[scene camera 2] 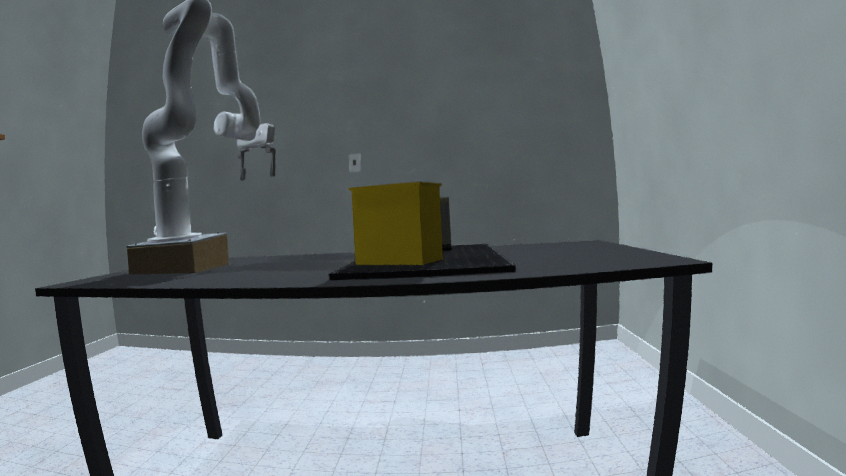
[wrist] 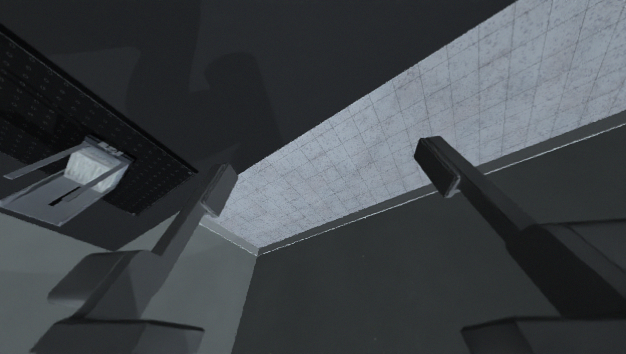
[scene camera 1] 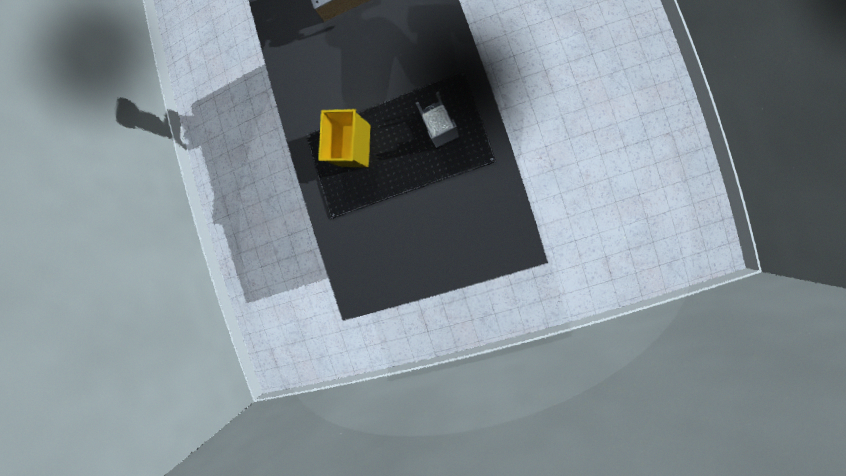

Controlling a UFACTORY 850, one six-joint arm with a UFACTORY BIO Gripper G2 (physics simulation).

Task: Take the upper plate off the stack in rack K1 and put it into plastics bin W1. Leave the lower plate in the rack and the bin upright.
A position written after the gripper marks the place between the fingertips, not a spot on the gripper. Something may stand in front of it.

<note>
In view: the gripper (wrist: 319,159), a yellow plastics bin W1 (scene camera 2: 394,224), a white plate (wrist: 83,166) and a black perforated board (scene camera 2: 500,269).
The yellow plastics bin W1 is seen too in scene camera 1 (scene camera 1: 344,141). The wrist view does not show the yellow plastics bin W1: it is out of frame. Scene camera 2 misses the white plate, which is hidden by the yellow plastics bin W1.
</note>
